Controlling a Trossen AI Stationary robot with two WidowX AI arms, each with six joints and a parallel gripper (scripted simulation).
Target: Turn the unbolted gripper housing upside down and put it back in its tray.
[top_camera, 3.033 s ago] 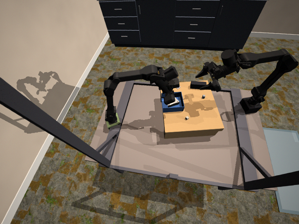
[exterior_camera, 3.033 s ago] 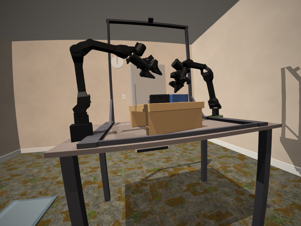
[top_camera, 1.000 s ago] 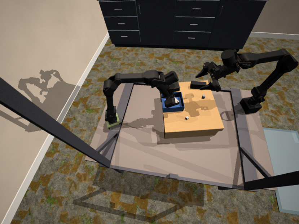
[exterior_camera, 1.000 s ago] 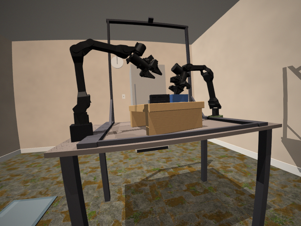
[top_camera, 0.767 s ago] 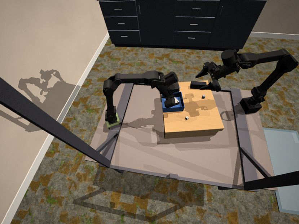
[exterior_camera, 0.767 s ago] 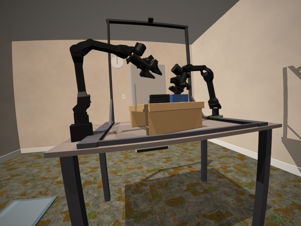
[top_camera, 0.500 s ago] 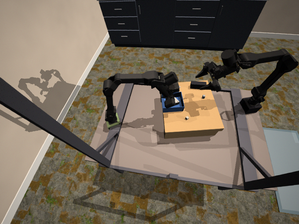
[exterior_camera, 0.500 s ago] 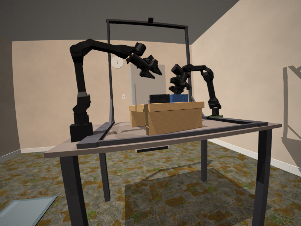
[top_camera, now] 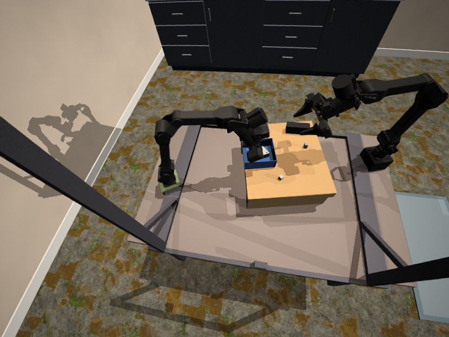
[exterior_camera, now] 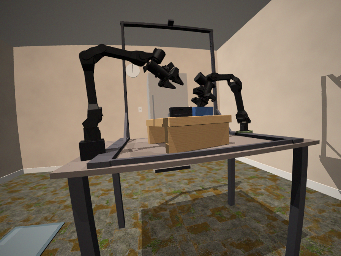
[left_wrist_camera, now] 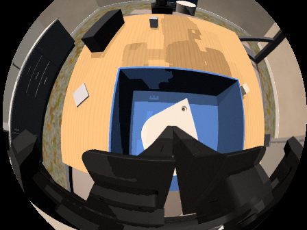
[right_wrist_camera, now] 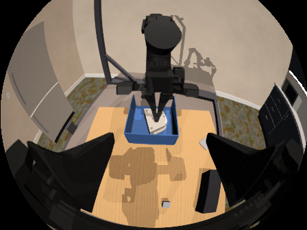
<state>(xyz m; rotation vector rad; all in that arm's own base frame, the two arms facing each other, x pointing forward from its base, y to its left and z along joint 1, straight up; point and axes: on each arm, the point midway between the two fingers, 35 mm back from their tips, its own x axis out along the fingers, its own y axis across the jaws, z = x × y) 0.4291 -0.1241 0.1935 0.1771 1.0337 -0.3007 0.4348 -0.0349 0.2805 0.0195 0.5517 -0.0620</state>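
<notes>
Right now my left hand is 4 cm above the white gripper housing and 1 cm past it. The rest, counted from my left hand: wooden block 13 cm below, 12 cm to the right, 2 cm behind; then blue tray 5 cm below, 3 cm to the right, 2 cm behind; then flat grey plate 14 cm ahead, 7 cm to the right, 6 cm below.
</notes>
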